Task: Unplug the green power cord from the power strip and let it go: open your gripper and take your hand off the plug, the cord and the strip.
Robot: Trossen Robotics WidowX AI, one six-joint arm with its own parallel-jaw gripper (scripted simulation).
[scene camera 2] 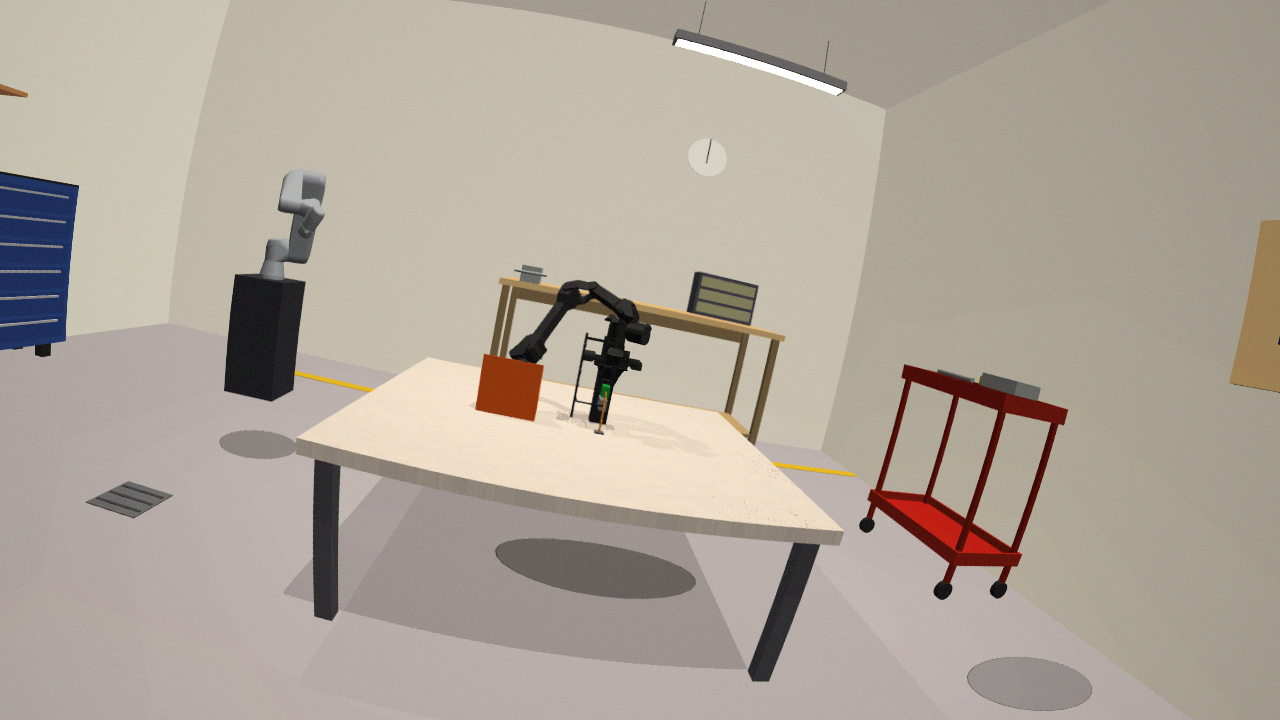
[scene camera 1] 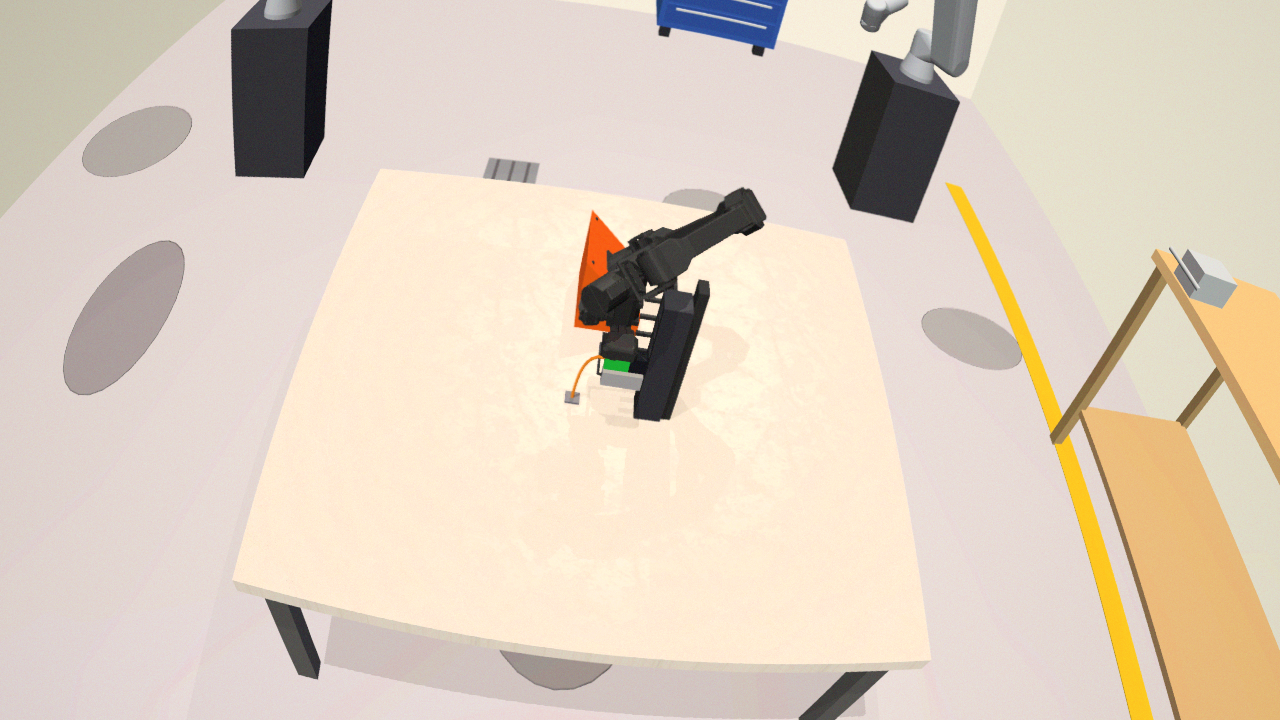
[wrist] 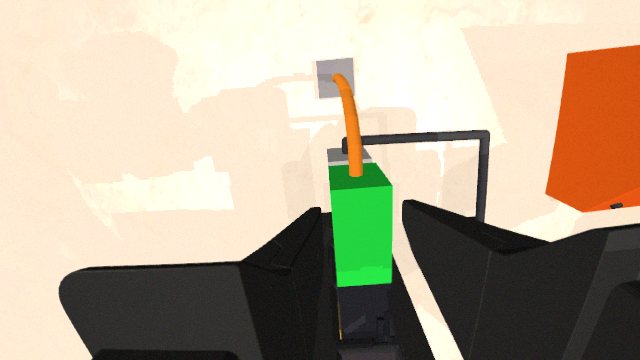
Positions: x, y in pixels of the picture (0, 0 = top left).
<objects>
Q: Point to a green plug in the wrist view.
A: At 361, 206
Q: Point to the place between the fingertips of my gripper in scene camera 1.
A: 612, 352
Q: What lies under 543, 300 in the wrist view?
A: My gripper.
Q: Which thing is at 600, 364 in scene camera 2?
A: My gripper.
</objects>
